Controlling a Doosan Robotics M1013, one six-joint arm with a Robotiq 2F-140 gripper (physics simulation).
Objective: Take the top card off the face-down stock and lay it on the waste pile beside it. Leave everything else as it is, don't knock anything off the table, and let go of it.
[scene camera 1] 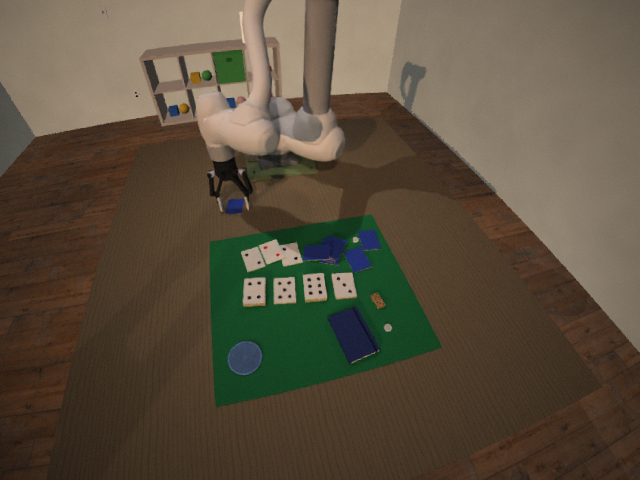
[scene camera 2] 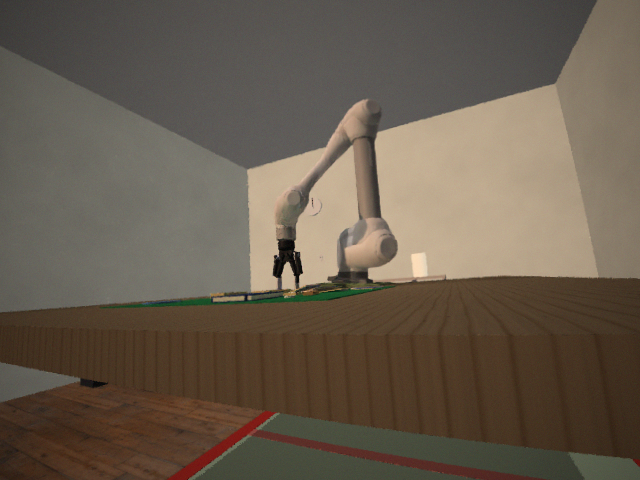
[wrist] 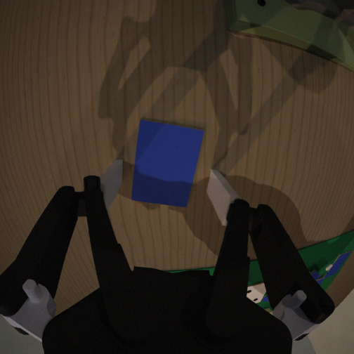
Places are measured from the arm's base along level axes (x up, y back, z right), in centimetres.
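Pixels of known places: gripper, between the fingertips: (scene camera 1: 235, 208); arm's base, origin of its link: (scene camera 1: 274, 157) (scene camera 2: 352, 282).
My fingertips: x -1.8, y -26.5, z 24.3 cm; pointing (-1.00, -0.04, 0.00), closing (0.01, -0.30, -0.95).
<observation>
Ahead of a thing's pixels: the offset from my fingertips to its top centre. Level surfaces: height alone.
My gripper (scene camera 1: 234, 207) (scene camera 2: 288, 285) (wrist: 165, 176) is open and points down, its fingertips low over the table behind the mat. A blue face-down card @(dz -0.1, dx +0.2, dy +1.1 cm) (scene camera 1: 235, 202) (wrist: 167, 162) lies flat on the bare table, off the mat, between and slightly beyond the fingers in the wrist view; nothing is gripped. On the green mat @(dx +0.1 cm) (scene camera 1: 289, 330), a blue face-down pile @(dz -20.3, dx +2.4, dy -33.3 cm) (scene camera 1: 316, 252) lies untidy, with blue cards fanned out at its right. Face-up white cards @(dz -12.2, dx +0.4, dy -29.8 cm) (scene camera 1: 291, 254) @(dz -6.8, dx +0.8, dy -26.6 cm) (scene camera 1: 271, 251) @(dz -0.2, dx +0.4, dy -27.2 cm) (scene camera 1: 253, 259) lie left of it, the right two overlapping. I cannot tell how many cards each pile holds.
Two loose blue cards @(dz -39.6, dx +0.4, dy -34.2 cm) (scene camera 1: 369, 240) @(dz -31.6, dx +0.9, dy -40.4 cm) (scene camera 1: 357, 259) lie at the mat's right. Several face-up stacks, such as one stack @(dz -14.5, dx +1.6, dy -45.2 cm) (scene camera 1: 314, 286), form a row in front. A dark blue book @(dz -18.4, dx +1.3, dy -62.9 cm) (scene camera 1: 353, 334), a round blue disc @(dz +10.3, dx +0.5, dy -58.1 cm) (scene camera 1: 245, 357) and a small orange block @(dz -30.0, dx +0.9, dy -56.4 cm) (scene camera 1: 377, 300) are nearer the front.
</observation>
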